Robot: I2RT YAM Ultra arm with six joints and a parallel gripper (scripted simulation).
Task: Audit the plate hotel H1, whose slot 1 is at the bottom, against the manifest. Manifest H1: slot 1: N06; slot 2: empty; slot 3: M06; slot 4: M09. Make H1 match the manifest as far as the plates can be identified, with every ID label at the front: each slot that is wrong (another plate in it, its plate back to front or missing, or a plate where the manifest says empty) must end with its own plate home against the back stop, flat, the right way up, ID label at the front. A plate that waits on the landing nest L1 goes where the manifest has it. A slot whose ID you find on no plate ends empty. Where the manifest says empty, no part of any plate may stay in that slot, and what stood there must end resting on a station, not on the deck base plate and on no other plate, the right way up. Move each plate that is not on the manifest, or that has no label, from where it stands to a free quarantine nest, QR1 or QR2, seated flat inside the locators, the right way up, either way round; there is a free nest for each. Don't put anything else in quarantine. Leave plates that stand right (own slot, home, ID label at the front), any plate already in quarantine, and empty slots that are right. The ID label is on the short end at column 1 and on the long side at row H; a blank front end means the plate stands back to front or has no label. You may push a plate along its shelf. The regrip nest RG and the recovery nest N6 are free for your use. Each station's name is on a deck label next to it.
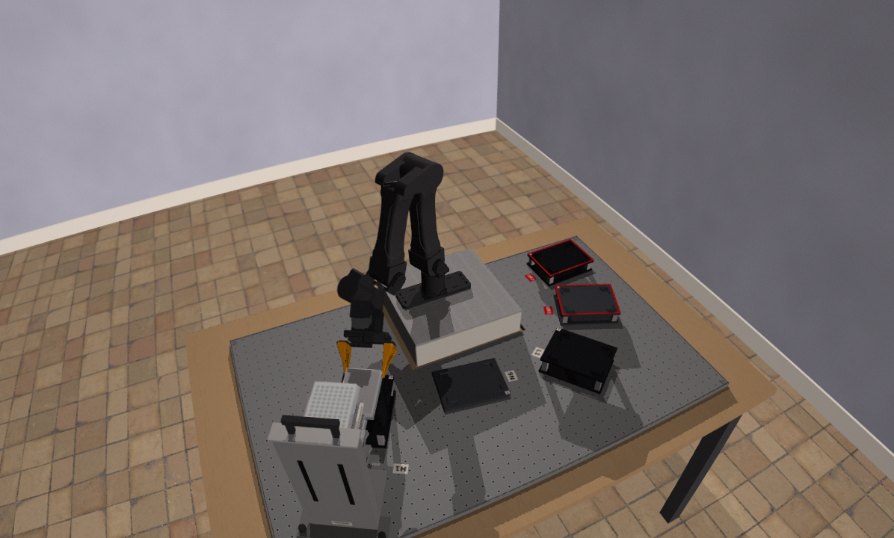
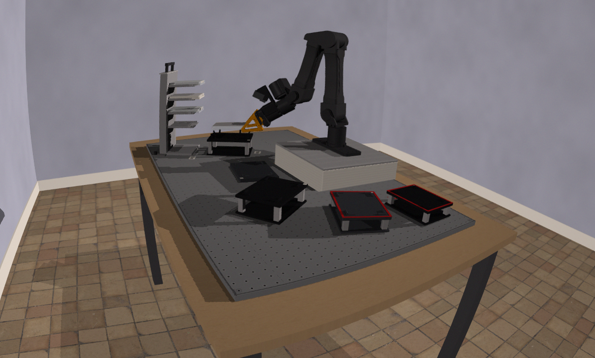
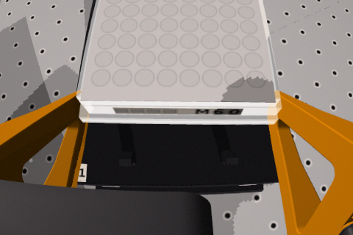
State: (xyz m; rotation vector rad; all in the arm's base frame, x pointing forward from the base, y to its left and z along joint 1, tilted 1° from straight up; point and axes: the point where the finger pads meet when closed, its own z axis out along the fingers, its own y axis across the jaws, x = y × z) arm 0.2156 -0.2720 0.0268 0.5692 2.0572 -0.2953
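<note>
Right now my hand is 50 mm short of the black regrip nest RG, 30 mm to the left of it and 40 mm above it. The rest, counted from my hand: flat recovery nest N6: 70 mm ahead, 230 mm to the left, 90 mm below; H1 deck label: 210 mm ahead, 10 mm to the right, 90 mm below; plate hotel H1: 270 mm ahead, 160 mm to the right, 60 mm above.
</note>
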